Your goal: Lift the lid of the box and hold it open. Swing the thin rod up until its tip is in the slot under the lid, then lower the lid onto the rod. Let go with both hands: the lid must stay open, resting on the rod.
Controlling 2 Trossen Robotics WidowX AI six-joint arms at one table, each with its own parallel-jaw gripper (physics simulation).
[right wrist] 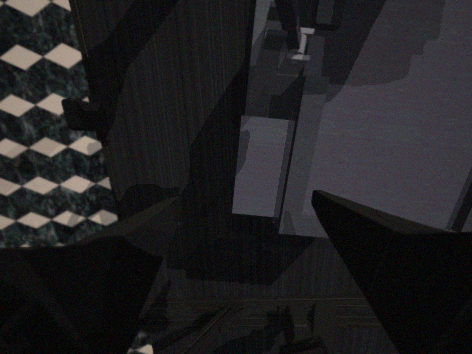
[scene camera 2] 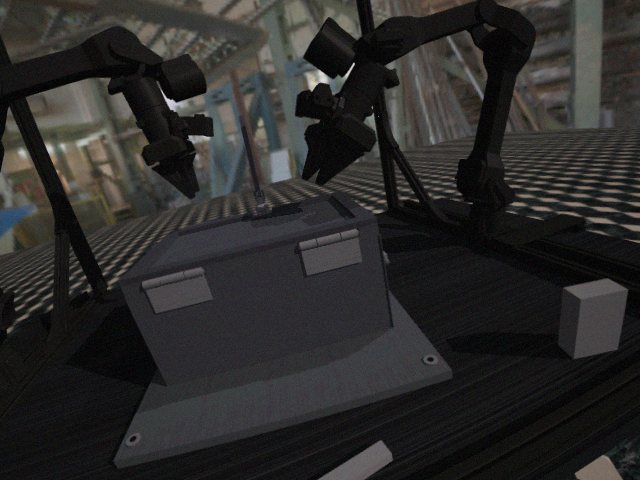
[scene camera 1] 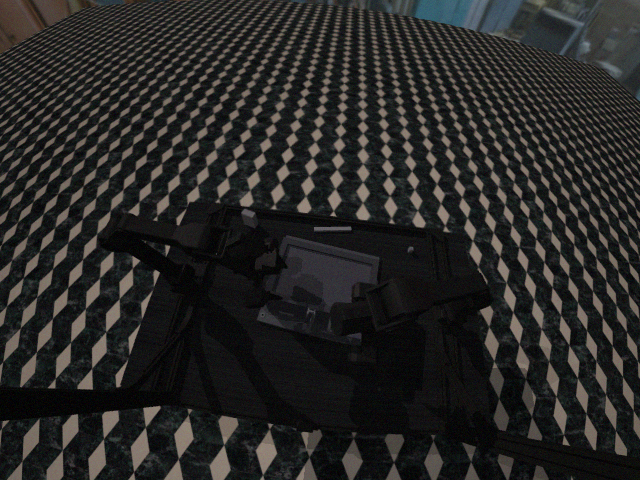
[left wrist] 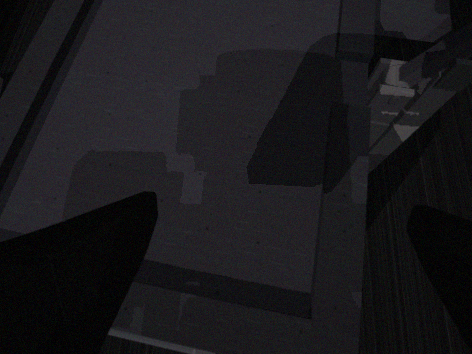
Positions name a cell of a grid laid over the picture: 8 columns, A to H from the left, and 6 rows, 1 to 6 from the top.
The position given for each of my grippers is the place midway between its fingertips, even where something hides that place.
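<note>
Scene camera 2 gives me a lid (scene camera 2: C4) together with my right gripper (scene camera 2: C3) and my left gripper (scene camera 2: D3). In scene camera 1 I find the lid (scene camera 1: D4). The left wrist view shows me my left gripper (left wrist: E4) and the lid (left wrist: E3), while the right wrist view has my right gripper (right wrist: E4) and, again, the lid (right wrist: G2).
</note>
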